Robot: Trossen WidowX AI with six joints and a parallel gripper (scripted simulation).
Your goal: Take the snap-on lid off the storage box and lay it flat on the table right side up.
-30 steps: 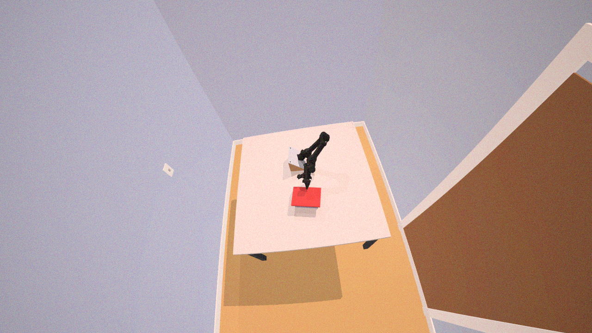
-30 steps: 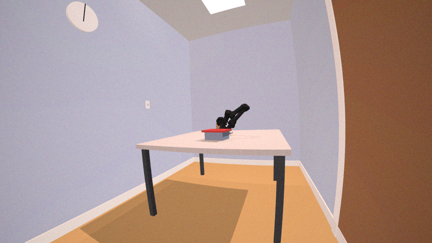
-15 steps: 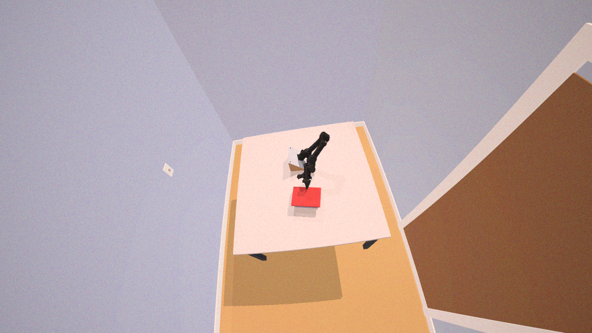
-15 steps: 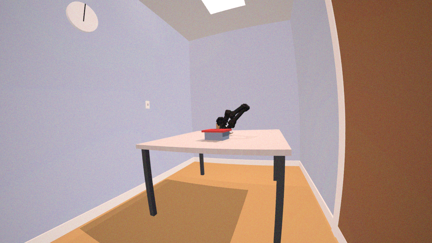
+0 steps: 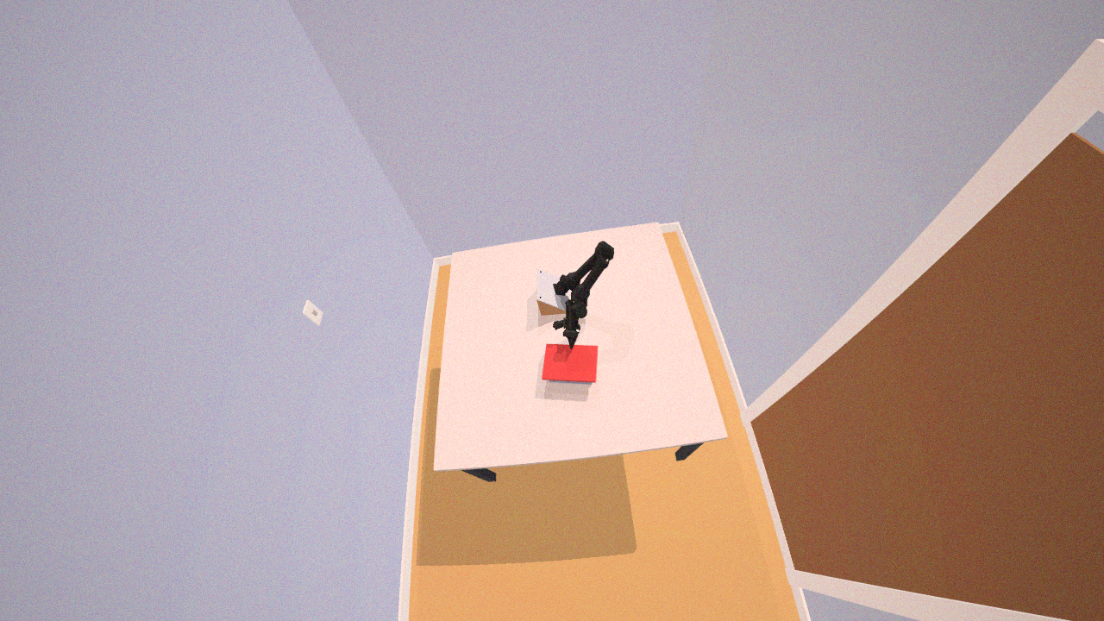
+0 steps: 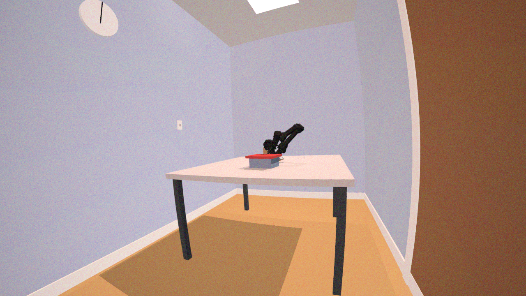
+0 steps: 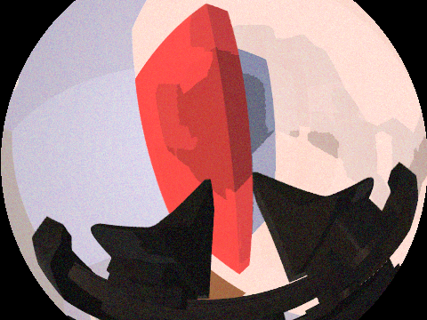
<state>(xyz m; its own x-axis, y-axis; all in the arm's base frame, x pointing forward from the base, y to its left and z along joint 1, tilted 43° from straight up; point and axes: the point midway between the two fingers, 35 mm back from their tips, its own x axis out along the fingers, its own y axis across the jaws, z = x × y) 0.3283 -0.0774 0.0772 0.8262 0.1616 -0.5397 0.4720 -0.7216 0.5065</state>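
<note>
Now: gripper tip 70 mm short of the red lid and 20 mm to the left of it. The rest, counted from my gripper tip: storage box (70 mm ahead, 40 mm below, 20 mm to the right).
</note>
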